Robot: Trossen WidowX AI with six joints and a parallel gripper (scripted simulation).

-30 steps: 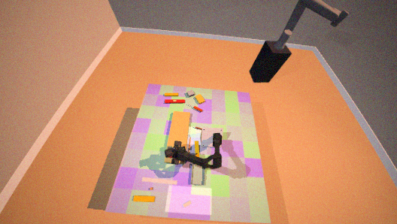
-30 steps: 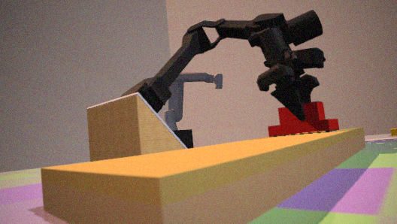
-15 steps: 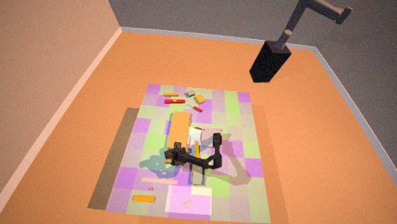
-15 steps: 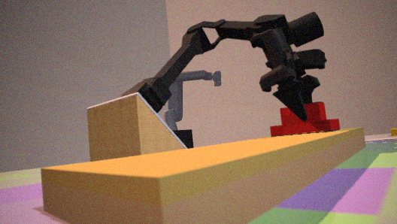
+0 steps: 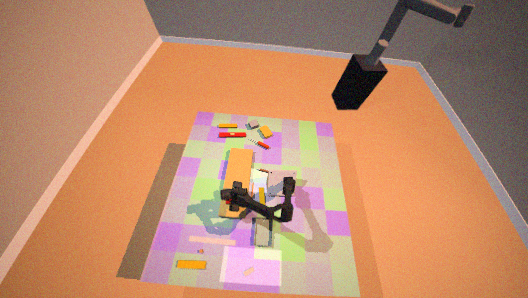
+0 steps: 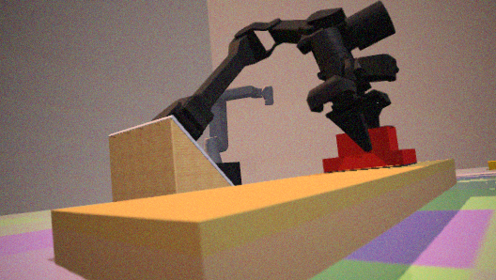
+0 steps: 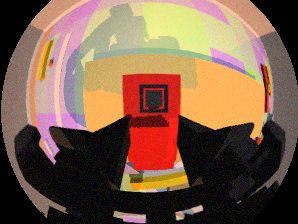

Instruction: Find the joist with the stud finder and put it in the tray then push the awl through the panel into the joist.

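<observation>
Now: gripper tip 190 mm past the grey tray, 220 mm to the right of it and 50 mm above it. Also, from my gripper tip: red stud finder 20 mm above; then pale strip 140 mm ahead, 250 mm to the left, 70 mm below; then awl 200 mm behind, 220 mm to the right, 60 mm below.
</observation>
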